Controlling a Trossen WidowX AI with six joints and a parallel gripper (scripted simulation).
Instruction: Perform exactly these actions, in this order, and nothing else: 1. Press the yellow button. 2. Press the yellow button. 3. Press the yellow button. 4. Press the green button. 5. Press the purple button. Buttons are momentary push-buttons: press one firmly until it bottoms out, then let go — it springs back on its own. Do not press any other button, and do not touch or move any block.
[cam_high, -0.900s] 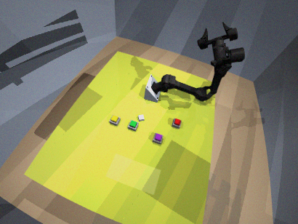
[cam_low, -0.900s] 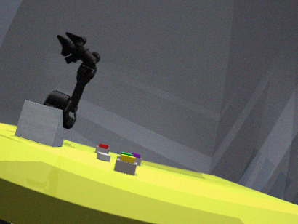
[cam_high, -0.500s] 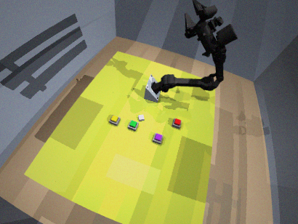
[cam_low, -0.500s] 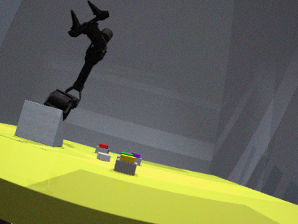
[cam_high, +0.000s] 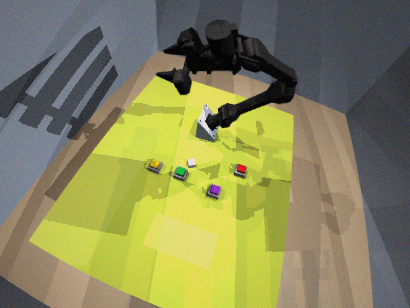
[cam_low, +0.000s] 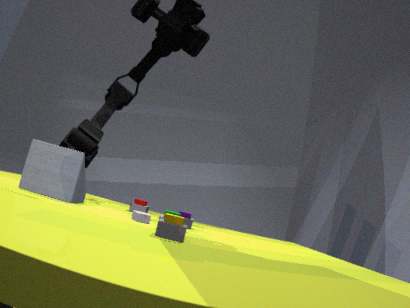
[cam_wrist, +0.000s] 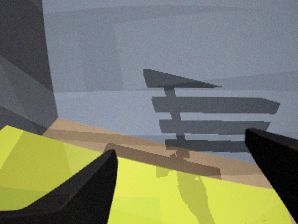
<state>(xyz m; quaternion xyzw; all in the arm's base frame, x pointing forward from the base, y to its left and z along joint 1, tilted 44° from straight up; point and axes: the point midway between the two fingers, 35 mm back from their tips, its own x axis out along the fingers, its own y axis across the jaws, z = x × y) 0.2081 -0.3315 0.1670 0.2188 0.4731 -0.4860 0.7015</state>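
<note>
Now: gripper tip 11 cm short of the yellow button, 1 cm to the right of it and 39 cm above it. Also, from my gripper tip: purple button 12 cm ahead, 28 cm to the left, 39 cm below; small white block 4 cm ahead, 14 cm to the left, 41 cm below; green button 10 cm ahead, 12 cm to the left, 39 cm below.
</note>
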